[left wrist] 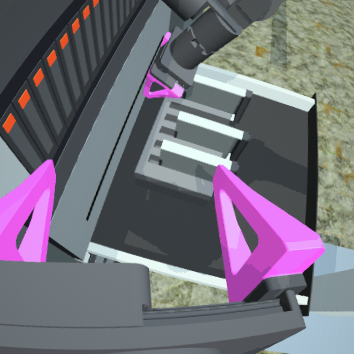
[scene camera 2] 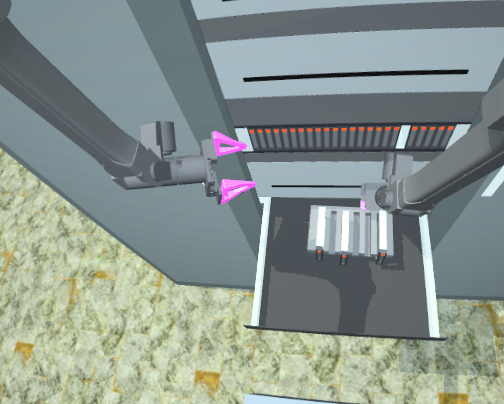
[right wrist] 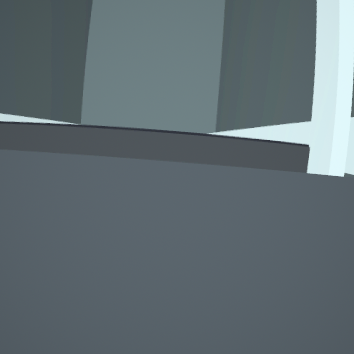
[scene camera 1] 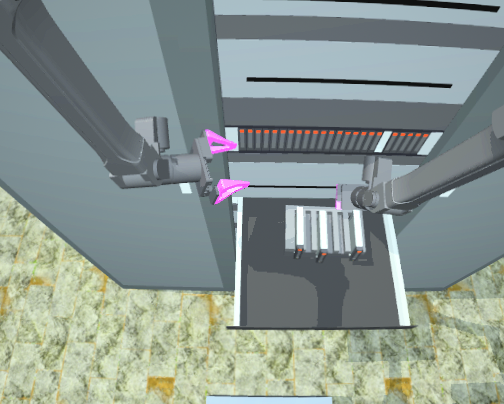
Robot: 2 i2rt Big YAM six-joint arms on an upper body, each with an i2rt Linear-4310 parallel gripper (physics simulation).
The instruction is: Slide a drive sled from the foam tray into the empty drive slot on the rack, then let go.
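Frame: origin at the left arm's base, x left, y down, z back, level; centimetres.
Seen in the pictures: left gripper, between the fingertips: (left wrist: 136, 169) (scene camera 2: 250, 164) (scene camera 1: 242, 164); right gripper, between the fingertips: (left wrist: 150, 81) (scene camera 1: 350, 196).
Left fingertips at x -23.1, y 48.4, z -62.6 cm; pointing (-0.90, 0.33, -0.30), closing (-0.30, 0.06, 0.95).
Offsets run from my left fingertips to a thing's top centre. "*": to the spot under its first point.
Three drive sleds with white tops and orange-marked ends, left (scene camera 1: 300, 227) (scene camera 2: 320, 227), middle (scene camera 1: 323, 230) (scene camera 2: 345, 230) and right (scene camera 1: 358, 229) (scene camera 2: 382, 229), stand in the grey foam tray @(dz +2.7, dx -22.1, dy +26.3 cm) (scene camera 1: 290, 230) (scene camera 2: 312, 227) (left wrist: 175, 180). The rack's drive row @(* dz -7.5, dx -15.1, dy +1.4 cm) (scene camera 1: 310, 141) (scene camera 2: 325, 139) has orange-topped drives; a pale upright strip @(* dz -9.1, dx -32.8, dy +3.2 cm) (scene camera 1: 383, 142) (scene camera 2: 401, 137) interrupts it, and I cannot tell whether that is the empty slot. My left gripper (scene camera 1: 242, 165) (scene camera 2: 250, 165) (left wrist: 136, 169) is open and empty, left of the tray. My right gripper (left wrist: 150, 81) is open beside the tray's back right; its arm hides part of it in the scene views.
The foam tray sits in a pulled-out dark drawer @(* dz +21.3, dx -11.2, dy +31.8 cm) (scene camera 1: 285, 300) (scene camera 2: 305, 305) with pale side walls. A tall grey cabinet side @(* dz -5.5, dx +29.4, dy +58.0 cm) (scene camera 1: 165, 240) (scene camera 2: 200, 240) stands at the left. The right wrist view shows grey panels and a pale upright post (right wrist: 327, 90).
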